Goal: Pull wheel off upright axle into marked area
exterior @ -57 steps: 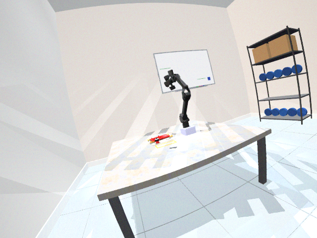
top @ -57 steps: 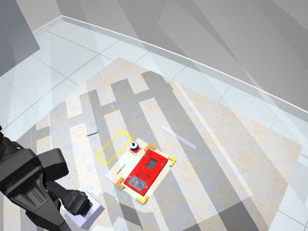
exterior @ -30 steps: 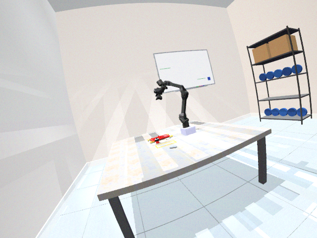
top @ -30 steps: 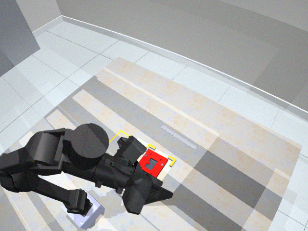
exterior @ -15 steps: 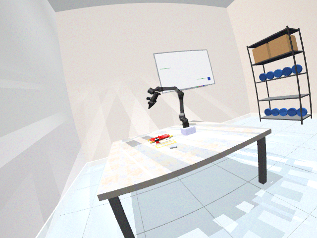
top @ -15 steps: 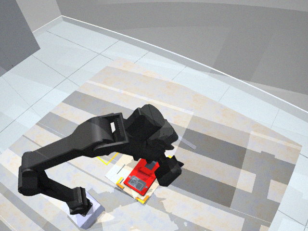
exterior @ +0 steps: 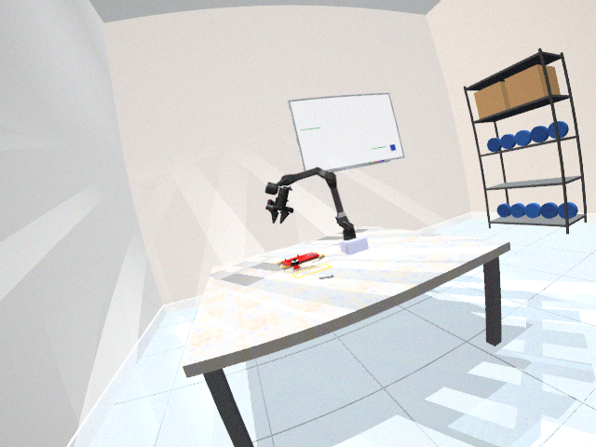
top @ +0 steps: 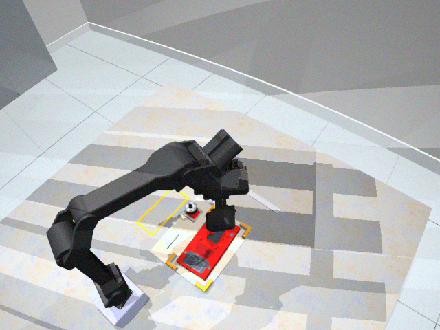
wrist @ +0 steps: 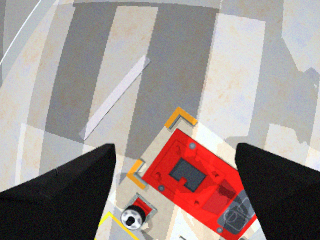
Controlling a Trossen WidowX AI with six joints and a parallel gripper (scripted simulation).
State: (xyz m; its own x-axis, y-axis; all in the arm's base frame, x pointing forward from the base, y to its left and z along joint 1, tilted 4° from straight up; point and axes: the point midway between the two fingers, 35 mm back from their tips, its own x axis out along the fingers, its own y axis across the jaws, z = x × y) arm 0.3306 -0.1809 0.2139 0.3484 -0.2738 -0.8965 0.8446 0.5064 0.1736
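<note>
Right now the wheel is 1 cm ahead of my gripper tip, 18 cm to the left of it and 21 cm below it. From my gripper tip the other things lie so: thin grey strip (17 cm ahead, 2 cm to the left, 24 cm below).
</note>
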